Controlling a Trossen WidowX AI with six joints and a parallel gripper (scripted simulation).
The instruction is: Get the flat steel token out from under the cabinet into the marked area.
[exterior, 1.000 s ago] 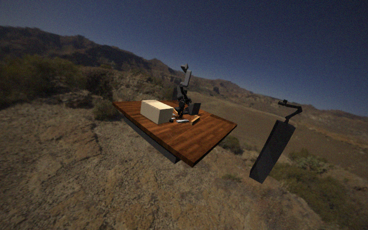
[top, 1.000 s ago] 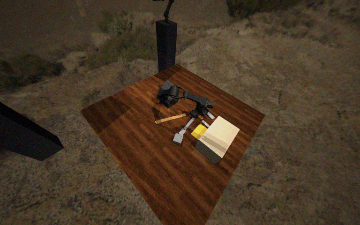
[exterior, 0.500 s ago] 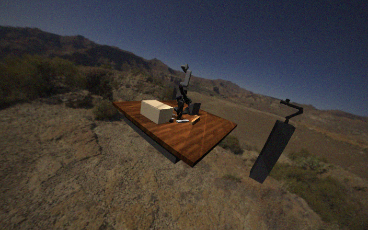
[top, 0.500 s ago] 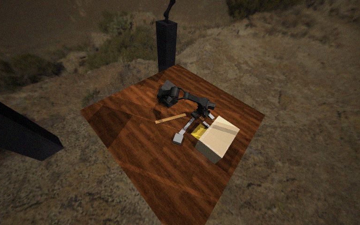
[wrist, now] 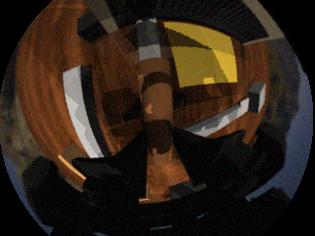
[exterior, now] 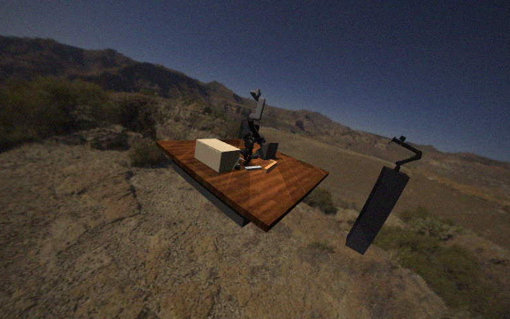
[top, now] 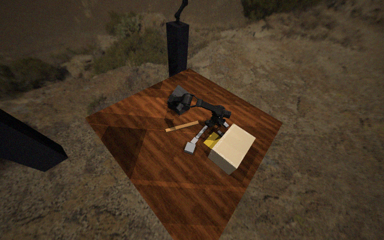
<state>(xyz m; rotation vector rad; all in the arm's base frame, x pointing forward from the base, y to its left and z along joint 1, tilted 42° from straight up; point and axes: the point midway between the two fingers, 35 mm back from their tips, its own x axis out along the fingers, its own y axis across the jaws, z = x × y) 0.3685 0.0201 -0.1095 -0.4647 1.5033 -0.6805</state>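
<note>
The grey bar lies 30 mm ahead of my gripper tip and 100 mm to the left of it. Round my gripper tip: steel token: 270 mm ahead, 80 mm to the right, 10 mm below; wooden stick: 180 mm behind, 200 mm to the right; grey scraper: 20 mm behind, 180 mm to the right.
</note>
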